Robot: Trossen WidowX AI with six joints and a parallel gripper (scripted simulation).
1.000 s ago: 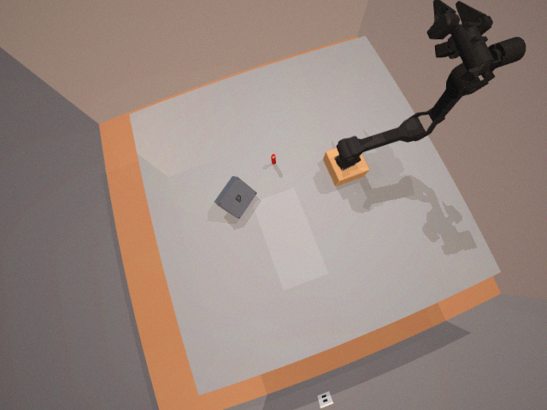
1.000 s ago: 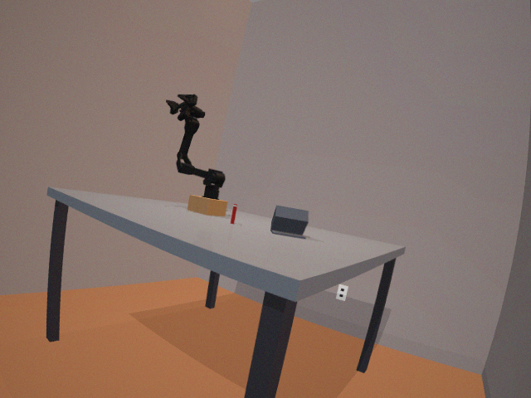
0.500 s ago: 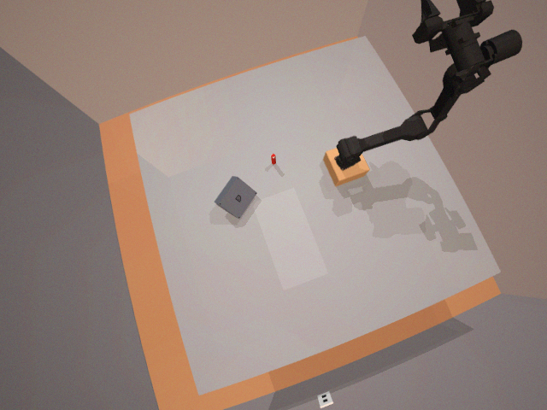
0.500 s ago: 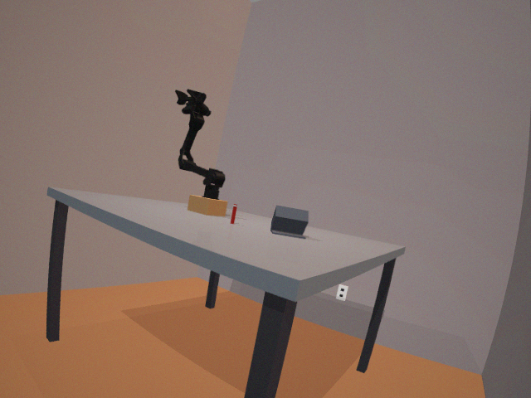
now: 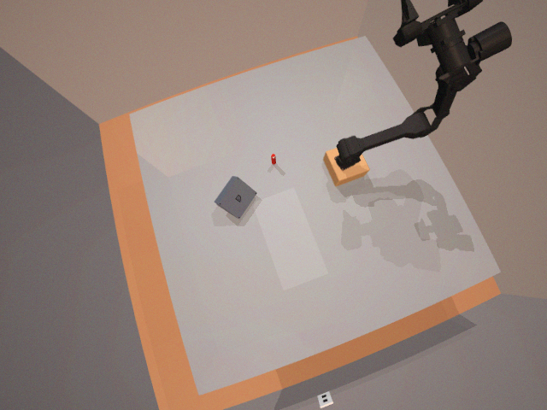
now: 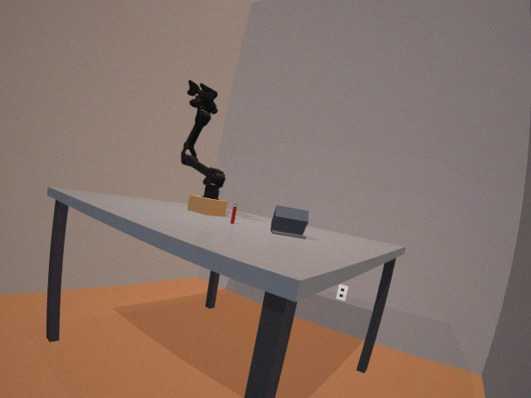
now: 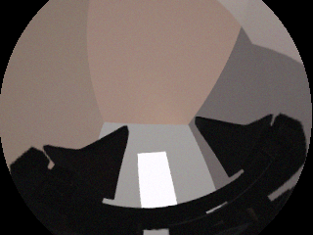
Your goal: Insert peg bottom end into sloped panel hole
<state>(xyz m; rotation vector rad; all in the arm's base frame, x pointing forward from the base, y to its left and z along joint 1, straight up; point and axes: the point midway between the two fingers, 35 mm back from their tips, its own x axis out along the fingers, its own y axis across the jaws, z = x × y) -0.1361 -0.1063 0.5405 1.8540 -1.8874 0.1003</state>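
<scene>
Right now the red peg is 570 mm below my gripper tip, 380 mm ahead of it and 20 mm to the right of it. From my gripper tip the other things lie so: sloped panel 590 mm ahead, 580 mm below, 60 mm to the left.
</scene>
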